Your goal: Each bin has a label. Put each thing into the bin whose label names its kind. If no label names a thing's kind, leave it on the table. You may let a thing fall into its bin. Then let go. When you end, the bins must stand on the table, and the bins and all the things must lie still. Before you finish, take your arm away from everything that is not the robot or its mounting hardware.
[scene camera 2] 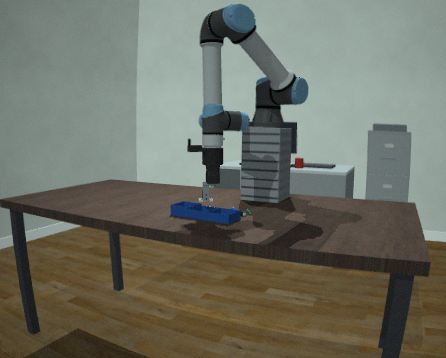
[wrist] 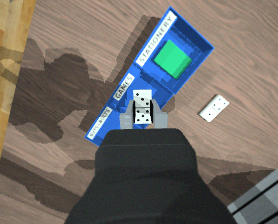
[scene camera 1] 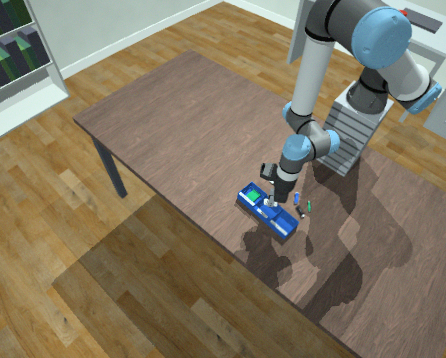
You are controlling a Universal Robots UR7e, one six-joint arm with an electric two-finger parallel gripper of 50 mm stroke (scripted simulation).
Labels:
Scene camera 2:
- blue three-part bin: 192, 210
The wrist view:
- my gripper: 142, 106
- green block: 174, 61
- blue three-part bin: 182, 34
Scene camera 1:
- blue three-part bin: 278, 219

